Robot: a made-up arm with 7 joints. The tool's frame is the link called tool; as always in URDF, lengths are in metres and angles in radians. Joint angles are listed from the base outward.
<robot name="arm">
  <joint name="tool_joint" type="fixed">
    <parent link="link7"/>
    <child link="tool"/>
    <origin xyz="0 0 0" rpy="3.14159 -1.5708 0"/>
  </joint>
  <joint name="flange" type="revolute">
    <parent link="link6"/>
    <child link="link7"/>
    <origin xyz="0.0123 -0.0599 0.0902"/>
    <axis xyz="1 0 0"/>
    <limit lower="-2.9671" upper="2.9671"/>
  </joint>
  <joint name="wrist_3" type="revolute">
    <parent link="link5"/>
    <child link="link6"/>
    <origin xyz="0 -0.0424 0.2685"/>
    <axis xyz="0 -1 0"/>
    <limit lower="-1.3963" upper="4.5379"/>
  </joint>
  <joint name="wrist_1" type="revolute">
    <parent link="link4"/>
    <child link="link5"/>
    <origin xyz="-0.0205 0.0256 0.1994"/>
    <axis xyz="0 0 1"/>
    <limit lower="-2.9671" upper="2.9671"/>
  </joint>
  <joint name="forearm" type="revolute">
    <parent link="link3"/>
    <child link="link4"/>
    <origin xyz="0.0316 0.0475 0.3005"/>
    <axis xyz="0 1 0"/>
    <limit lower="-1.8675" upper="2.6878"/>
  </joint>
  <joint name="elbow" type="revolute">
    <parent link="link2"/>
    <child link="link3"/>
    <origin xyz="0 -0.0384 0.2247"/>
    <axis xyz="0 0 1"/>
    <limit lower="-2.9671" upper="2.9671"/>
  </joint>
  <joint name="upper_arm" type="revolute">
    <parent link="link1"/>
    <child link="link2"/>
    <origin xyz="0 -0.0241 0.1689"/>
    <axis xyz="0 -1 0"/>
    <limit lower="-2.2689" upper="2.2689"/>
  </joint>
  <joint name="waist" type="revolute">
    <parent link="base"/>
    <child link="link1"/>
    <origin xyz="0 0 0.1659"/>
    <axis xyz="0 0 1"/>
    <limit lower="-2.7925" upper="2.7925"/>
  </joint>
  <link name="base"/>
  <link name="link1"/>
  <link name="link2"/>
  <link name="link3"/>
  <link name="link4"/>
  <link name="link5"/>
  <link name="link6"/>
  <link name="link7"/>
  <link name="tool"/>
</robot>
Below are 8 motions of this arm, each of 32 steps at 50 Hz.
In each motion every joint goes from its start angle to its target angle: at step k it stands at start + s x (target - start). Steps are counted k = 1, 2, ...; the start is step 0. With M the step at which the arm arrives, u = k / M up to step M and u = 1 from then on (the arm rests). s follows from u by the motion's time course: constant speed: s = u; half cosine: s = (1 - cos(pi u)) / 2; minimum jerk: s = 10 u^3 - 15 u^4 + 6 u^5.
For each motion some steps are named. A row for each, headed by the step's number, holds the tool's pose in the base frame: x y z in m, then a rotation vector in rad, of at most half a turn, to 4 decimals.
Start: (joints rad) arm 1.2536 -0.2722 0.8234 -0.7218 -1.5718 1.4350 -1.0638
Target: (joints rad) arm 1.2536 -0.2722 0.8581 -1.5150 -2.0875 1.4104 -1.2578
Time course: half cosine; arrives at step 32
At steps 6, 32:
6: 0.1814 -0.2355 1.1996 0.8663 -0.2418 2.3621
32: 0.1744 -0.3812 0.9258 1.5917 -0.3589 1.4616

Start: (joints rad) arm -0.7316 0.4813 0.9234 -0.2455 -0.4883 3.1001 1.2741
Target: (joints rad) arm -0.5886 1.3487 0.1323 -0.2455 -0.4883 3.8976 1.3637
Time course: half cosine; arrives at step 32
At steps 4, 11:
4: -0.4891 0.1977 1.0558 1.6892 -1.7925 -0.9882
11: -0.5869 0.2830 0.9449 1.8000 -2.1616 -0.6076

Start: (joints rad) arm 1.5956 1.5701 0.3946 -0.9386 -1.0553 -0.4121 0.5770
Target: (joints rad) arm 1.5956 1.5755 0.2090 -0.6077 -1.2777 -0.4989 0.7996
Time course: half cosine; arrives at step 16
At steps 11, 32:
11: 0.1906 -0.8782 -0.0405 -0.2348 0.7404 -0.0755
32: 0.1680 -0.9052 -0.0218 -0.3119 0.8097 -0.0301

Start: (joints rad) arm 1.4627 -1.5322 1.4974 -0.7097 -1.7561 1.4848 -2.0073
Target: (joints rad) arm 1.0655 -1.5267 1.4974 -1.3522 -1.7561 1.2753 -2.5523
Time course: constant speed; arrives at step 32
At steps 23, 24, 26, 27, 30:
23: 0.7149 0.3673 0.5705 0.5163 1.6568 0.3909
24: 0.7176 0.3483 0.5701 0.5323 1.6559 0.3541
26: 0.7215 0.3103 0.5693 0.5647 1.6544 0.2810
27: 0.7226 0.2914 0.5689 0.5811 1.6539 0.2447
30: 0.7225 0.2352 0.5675 0.6308 1.6531 0.1370

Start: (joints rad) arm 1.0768 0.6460 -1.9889 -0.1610 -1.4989 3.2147 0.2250
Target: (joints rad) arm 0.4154 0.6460 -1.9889 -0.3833 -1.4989 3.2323 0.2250
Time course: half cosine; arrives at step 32
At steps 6, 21, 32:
6: -0.2654 -0.3340 1.1104 -0.1701 1.0759 0.8098
21: -0.3776 -0.1369 1.0970 -0.0038 1.0819 0.2839
32: -0.3894 -0.0480 1.0896 0.0649 1.0844 0.0705

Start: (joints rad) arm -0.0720 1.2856 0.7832 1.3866 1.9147 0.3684 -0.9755
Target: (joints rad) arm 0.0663 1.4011 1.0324 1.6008 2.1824 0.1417 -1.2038
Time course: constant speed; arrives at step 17
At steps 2, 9, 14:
2: -0.3971 0.4561 0.8064 -0.5203 -1.9930 -1.0706
9: -0.4177 0.4759 0.7103 -0.4117 -2.0849 -0.8395
14: -0.4318 0.4817 0.6392 -0.3299 -2.1286 -0.6816

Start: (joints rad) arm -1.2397 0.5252 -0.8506 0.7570 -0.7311 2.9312 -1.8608
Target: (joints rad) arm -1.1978 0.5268 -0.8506 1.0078 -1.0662 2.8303 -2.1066
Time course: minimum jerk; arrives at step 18
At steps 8, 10, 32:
8: -0.3038 0.1833 1.1778 -0.6872 0.3823 -1.4534
10: -0.3049 0.1614 1.1791 -0.6167 0.4283 -1.5101
32: -0.3050 0.1169 1.1789 -0.4935 0.5354 -1.6101

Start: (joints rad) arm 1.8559 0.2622 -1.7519 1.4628 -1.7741 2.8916 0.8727
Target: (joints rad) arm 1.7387 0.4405 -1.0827 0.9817 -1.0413 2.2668 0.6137
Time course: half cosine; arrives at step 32
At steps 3, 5, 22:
3: 0.4928 0.0149 1.0104 -0.8750 -1.6288 -1.9192
5: 0.4883 0.0146 1.0198 -0.8449 -1.6013 -1.9677
22: 0.3592 -0.0710 1.1882 -0.3507 -0.7461 -2.5337

